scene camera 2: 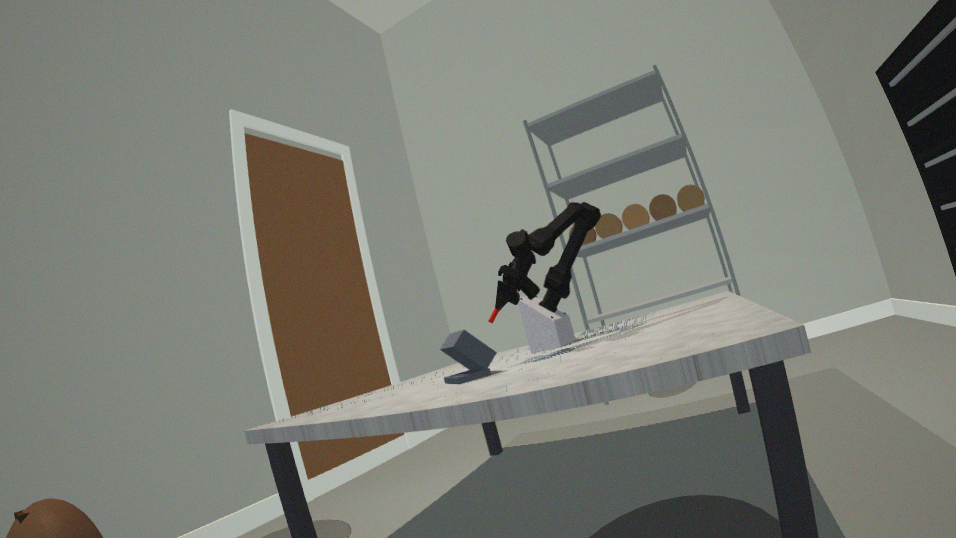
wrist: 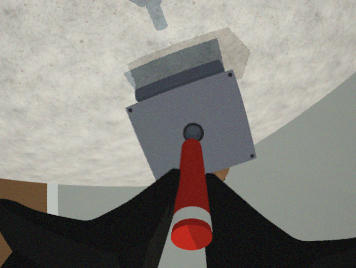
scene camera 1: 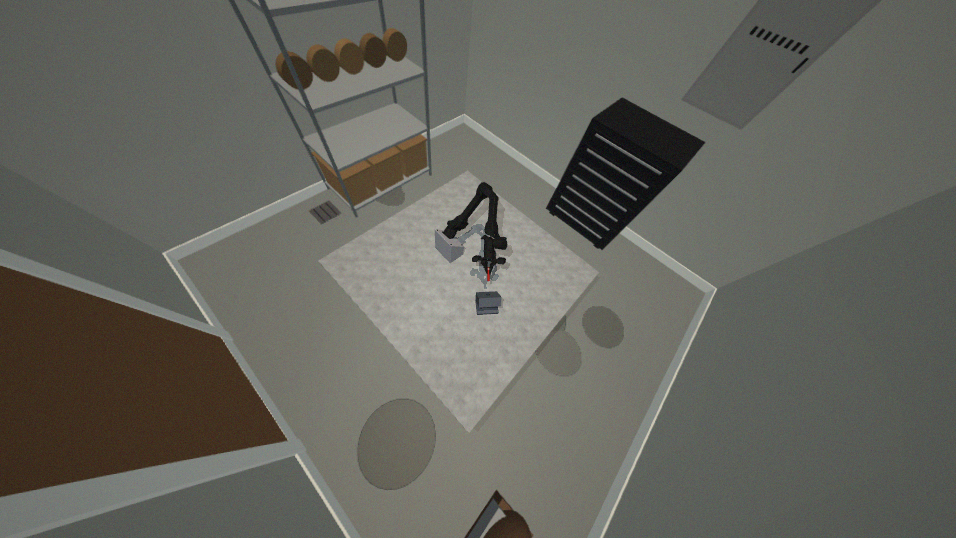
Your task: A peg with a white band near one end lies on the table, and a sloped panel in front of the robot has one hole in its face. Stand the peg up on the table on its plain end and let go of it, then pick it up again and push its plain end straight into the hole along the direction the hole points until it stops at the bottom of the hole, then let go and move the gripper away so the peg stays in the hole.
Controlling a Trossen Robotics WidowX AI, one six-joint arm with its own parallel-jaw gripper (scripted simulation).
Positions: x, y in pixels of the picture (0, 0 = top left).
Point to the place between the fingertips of my gripper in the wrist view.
191, 178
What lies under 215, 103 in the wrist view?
A panel.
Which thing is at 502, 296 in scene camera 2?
My gripper.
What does my gripper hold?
A red peg.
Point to a red peg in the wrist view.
At 191, 229
